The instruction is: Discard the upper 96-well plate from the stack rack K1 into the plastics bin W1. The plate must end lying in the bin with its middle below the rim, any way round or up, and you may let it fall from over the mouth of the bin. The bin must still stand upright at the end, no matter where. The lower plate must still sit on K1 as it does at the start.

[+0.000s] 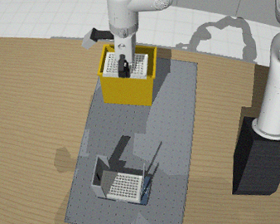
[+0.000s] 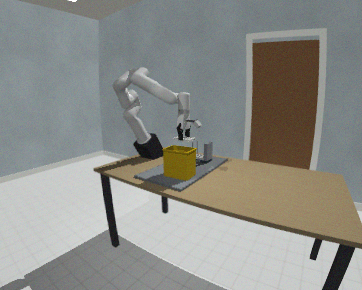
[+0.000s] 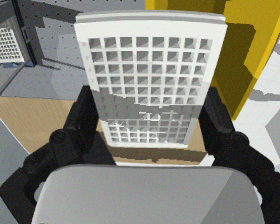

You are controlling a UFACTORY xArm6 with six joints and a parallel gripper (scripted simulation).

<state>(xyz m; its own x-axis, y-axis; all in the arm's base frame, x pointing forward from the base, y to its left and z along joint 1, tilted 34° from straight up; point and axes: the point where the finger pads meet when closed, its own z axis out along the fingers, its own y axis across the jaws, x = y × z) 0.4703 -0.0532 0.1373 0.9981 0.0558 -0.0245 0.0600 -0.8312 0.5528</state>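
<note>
Now: hand 1 cm short of the yellow plastics bin W1, 6 cm to the left of it and 15 cm above it.
</note>
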